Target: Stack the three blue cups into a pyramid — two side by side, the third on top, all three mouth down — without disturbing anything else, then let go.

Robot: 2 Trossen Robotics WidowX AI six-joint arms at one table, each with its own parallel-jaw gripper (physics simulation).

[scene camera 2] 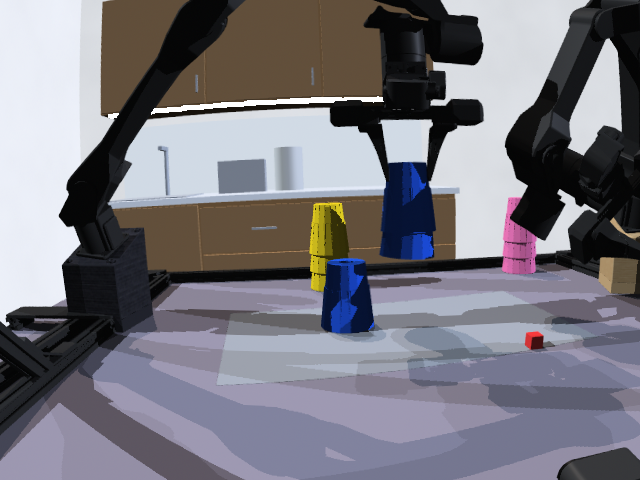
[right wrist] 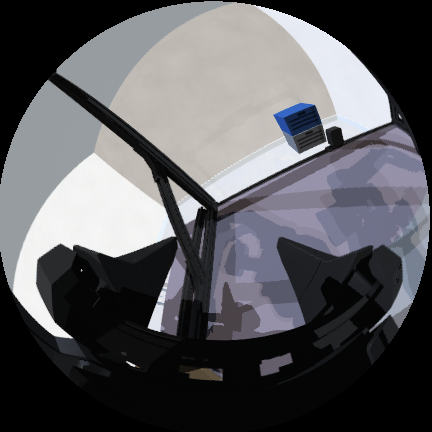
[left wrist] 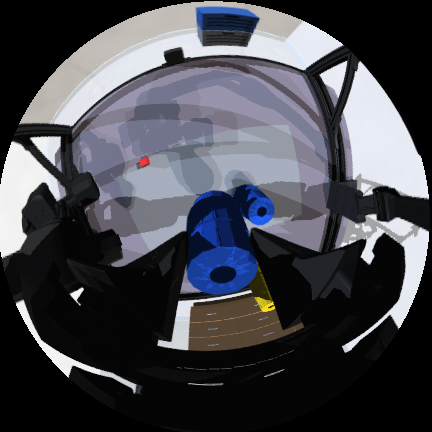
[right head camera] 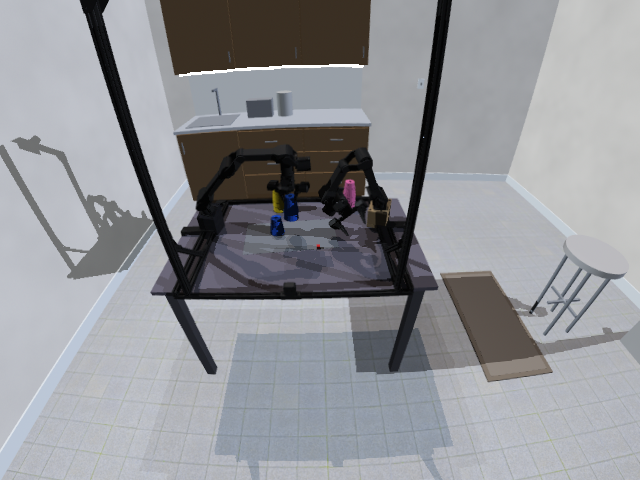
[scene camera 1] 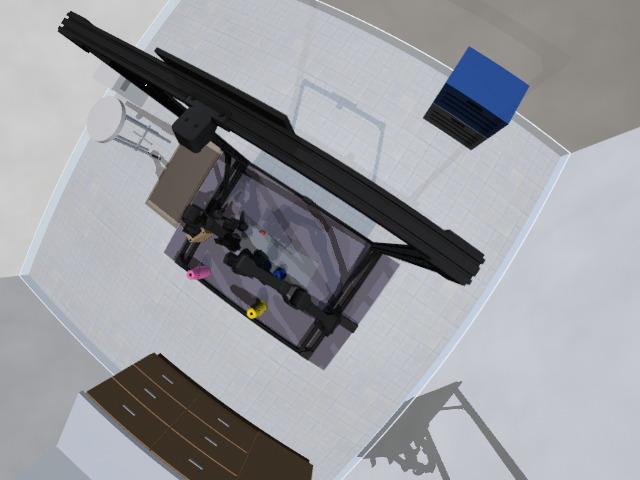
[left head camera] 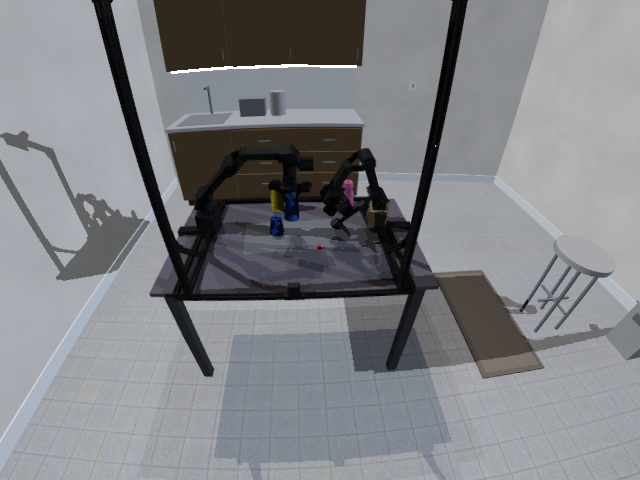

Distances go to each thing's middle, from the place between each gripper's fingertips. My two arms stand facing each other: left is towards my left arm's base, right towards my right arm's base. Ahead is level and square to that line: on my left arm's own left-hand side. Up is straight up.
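Pale mat [scene camera 2: 274, 346] 160 mm ahead of my right hand, 300 mm to the left of it, 140 mm below it.
Pale mat 1 cm to the left of my left hand, 19 cm below it.
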